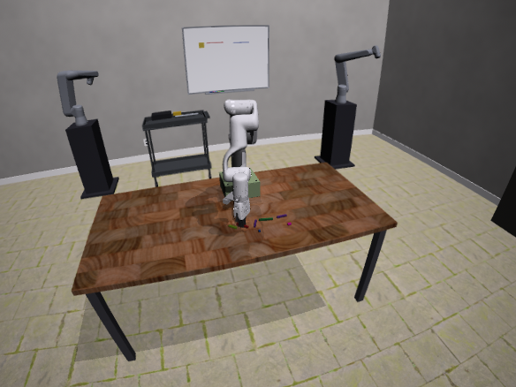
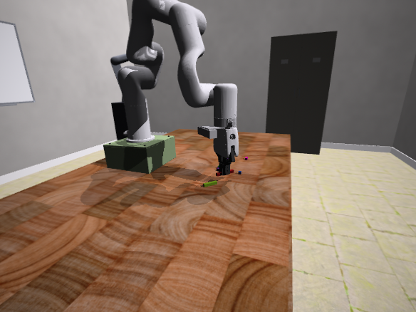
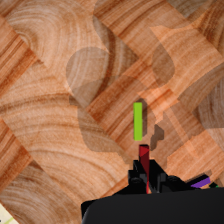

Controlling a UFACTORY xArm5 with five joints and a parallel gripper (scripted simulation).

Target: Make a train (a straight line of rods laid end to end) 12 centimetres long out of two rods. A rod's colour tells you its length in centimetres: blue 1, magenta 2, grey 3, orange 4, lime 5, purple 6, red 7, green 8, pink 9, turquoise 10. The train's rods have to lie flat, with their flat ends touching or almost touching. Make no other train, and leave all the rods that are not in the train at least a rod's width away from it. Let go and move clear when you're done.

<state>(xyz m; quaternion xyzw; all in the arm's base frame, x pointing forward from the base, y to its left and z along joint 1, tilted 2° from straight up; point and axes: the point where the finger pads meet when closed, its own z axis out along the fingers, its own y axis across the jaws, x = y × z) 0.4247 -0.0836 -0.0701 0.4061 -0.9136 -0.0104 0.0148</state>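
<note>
The lime rod is 5 cm to the right of my hand, 4 cm below it and 4 cm behind it. Also, from my hand: green rod 15 cm to the left, 5 cm behind, 4 cm below; red rod 2 cm below; small blue rod 9 cm to the left, 4 cm below, 4 cm ahead.
</note>
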